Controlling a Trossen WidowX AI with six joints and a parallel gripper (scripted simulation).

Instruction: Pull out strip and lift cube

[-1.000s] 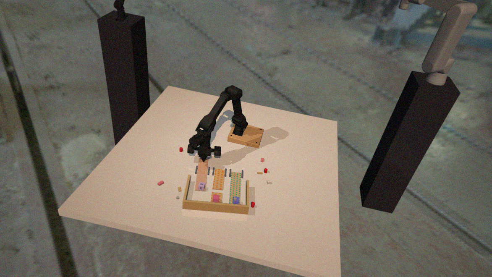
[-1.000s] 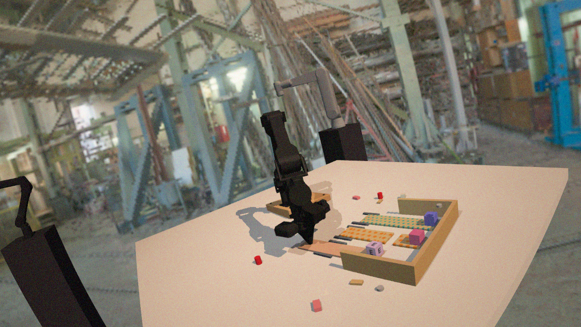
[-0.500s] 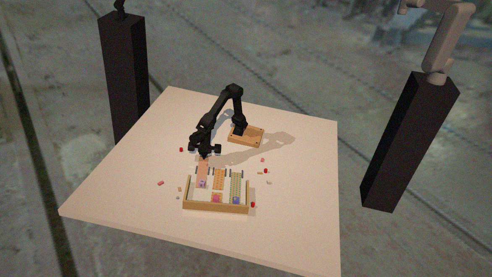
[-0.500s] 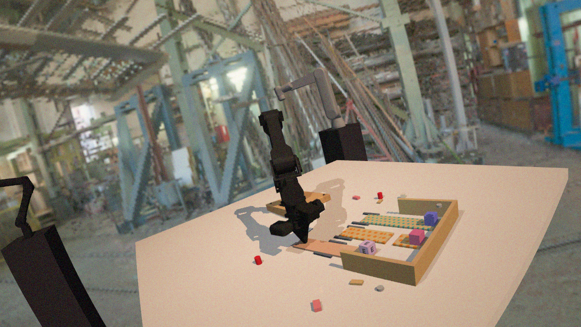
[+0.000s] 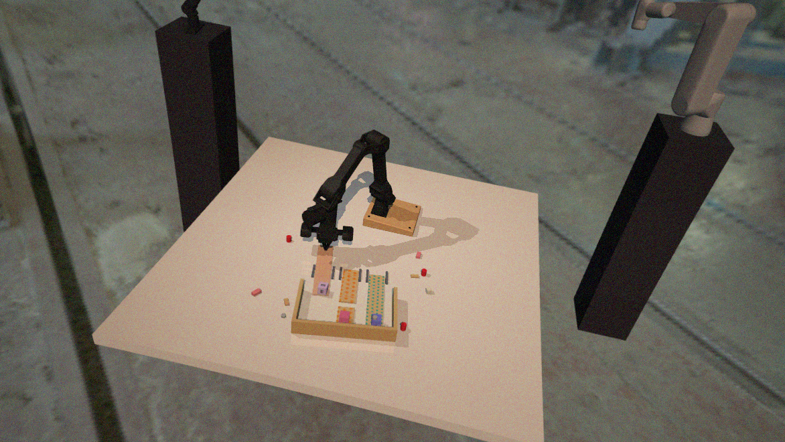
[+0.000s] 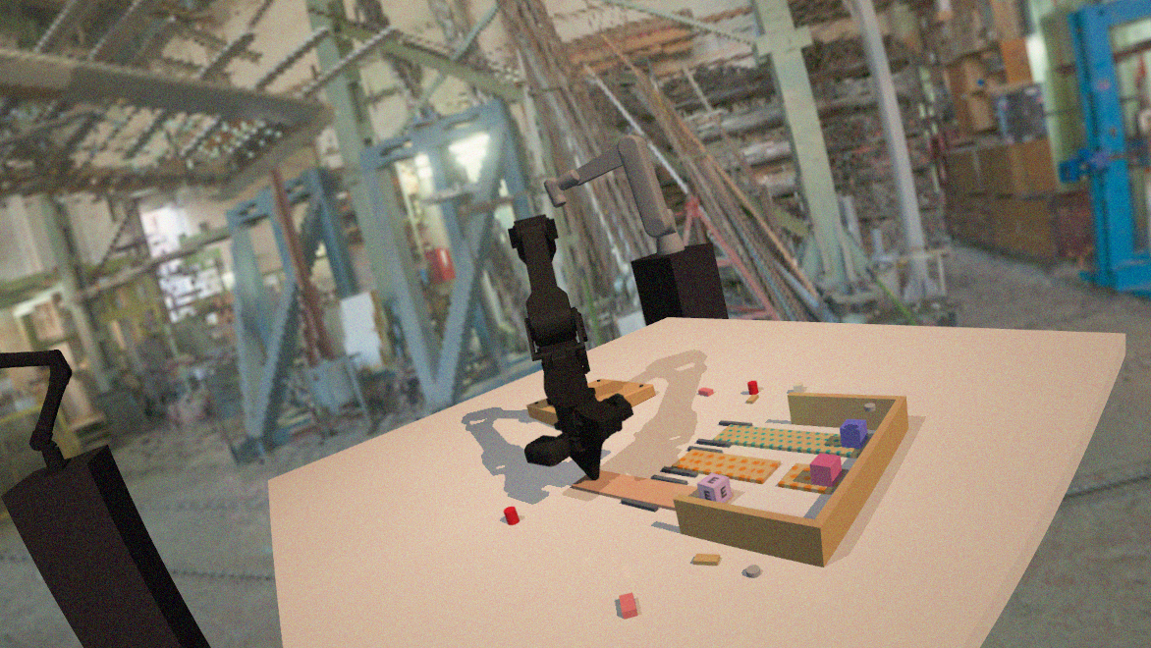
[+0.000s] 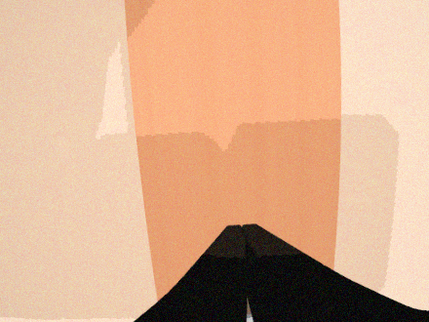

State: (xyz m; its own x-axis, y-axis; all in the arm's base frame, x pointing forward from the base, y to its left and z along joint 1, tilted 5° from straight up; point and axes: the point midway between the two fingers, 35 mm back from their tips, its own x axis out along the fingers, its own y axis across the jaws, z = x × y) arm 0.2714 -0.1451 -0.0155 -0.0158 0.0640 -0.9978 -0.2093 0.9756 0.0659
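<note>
Now: the peach strip 10 cm ahead of my gripper tip and 2 cm to the left of it. From my gripper tip the other things lie so: labelled cube: 21 cm ahead, 5 cm to the left, 1 cm above.
</note>
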